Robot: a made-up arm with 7 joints.
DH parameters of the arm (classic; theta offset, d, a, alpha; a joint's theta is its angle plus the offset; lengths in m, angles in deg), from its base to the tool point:
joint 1: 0 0.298 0 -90
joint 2: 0 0 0 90
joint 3: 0 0.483 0.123 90
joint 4: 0 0 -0.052 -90
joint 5: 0 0.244 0 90
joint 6: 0 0 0.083 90
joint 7: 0 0 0 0
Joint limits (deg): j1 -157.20..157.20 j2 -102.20..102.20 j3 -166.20..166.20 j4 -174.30..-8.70 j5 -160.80..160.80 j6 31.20..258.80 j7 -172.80..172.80
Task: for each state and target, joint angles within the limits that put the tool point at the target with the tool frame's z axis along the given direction. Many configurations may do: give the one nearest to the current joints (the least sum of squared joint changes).
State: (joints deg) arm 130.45 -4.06 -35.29 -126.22 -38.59 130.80 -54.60
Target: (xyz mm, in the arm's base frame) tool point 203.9 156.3 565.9 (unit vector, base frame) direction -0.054 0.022 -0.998
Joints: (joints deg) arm 127.16 -33.72 -68.83 -164.64 -47.20 140.46 -54.60
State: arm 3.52 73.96 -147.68 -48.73 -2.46 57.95 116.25
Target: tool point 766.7 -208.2 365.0 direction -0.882 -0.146 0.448
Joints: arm -2.32 101.55 -140.90 -31.04 -1.91 49.67 116.25
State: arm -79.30 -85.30 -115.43 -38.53 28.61 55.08 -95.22
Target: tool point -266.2 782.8 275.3 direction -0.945 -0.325 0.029
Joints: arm -80.38 -86.72 -116.90 -14.19 28.75 93.19 -95.22
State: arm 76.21 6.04 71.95 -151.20 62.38 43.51 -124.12
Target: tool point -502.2 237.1 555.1 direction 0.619 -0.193 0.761
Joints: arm 105.78 46.65 72.33 -108.29 91.27 36.46 -124.12
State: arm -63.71 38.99 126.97 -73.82 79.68 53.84 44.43
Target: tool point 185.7 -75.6 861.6 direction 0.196 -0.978 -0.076
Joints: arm -35.79 64.63 166.20 -117.69 118.50 40.26 44.43
